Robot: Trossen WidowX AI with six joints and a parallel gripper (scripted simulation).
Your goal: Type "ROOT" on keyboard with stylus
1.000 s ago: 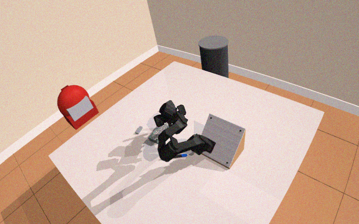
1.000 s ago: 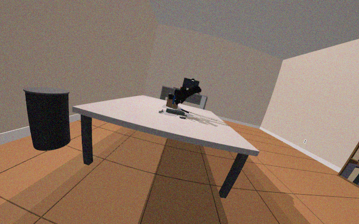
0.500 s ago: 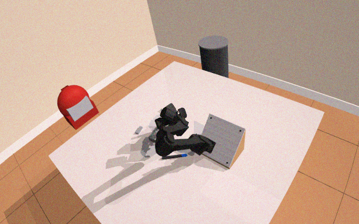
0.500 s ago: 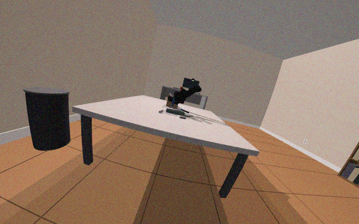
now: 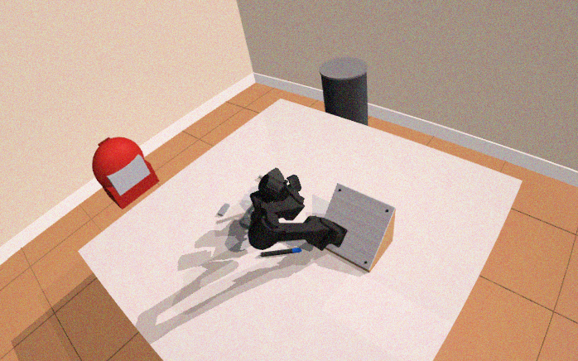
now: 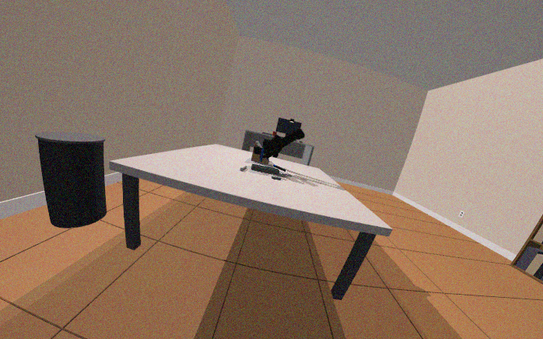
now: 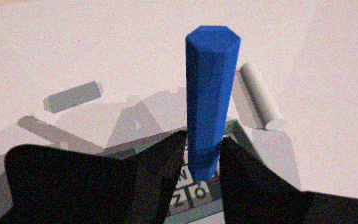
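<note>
Now: gripper tip 110 mm short of the white piece, 90 mm to the left of it and 80 mm above it. The rest, counted from my gripper tip: grey object 140 mm ahead, 130 mm to the left, 80 mm below; blue stylus 20 mm below.
</note>
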